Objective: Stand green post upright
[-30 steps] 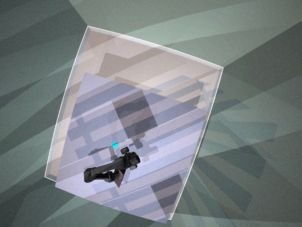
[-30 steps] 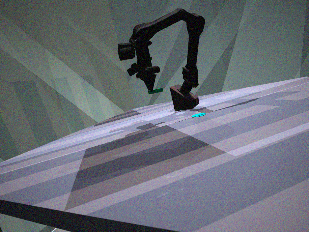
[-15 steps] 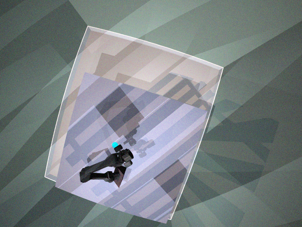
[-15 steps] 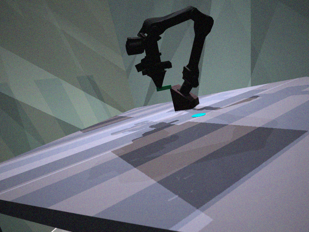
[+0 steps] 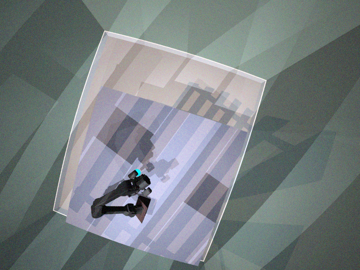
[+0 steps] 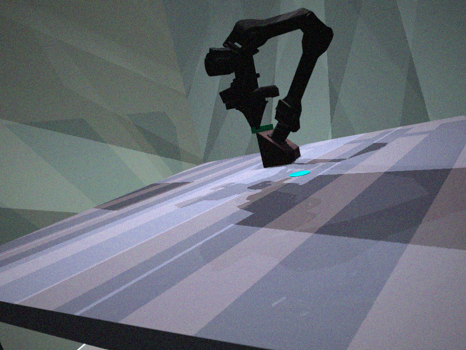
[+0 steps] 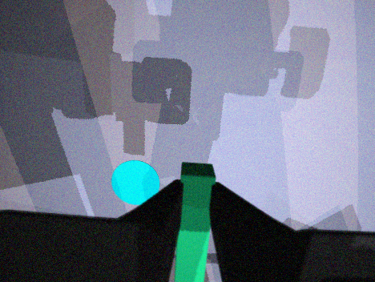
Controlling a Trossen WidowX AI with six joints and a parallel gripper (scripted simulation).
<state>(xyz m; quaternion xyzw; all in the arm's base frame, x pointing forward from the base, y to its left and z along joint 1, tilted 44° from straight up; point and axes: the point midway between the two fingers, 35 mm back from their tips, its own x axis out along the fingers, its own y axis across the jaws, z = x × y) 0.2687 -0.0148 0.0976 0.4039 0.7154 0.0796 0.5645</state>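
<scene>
Right now the cyan circle is 15 cm below my gripper tip, 9 cm to the left of it and 3 cm behind it. From my gripper tip the other things lie so: green post 2 cm behind, 1 cm to the left.
</scene>
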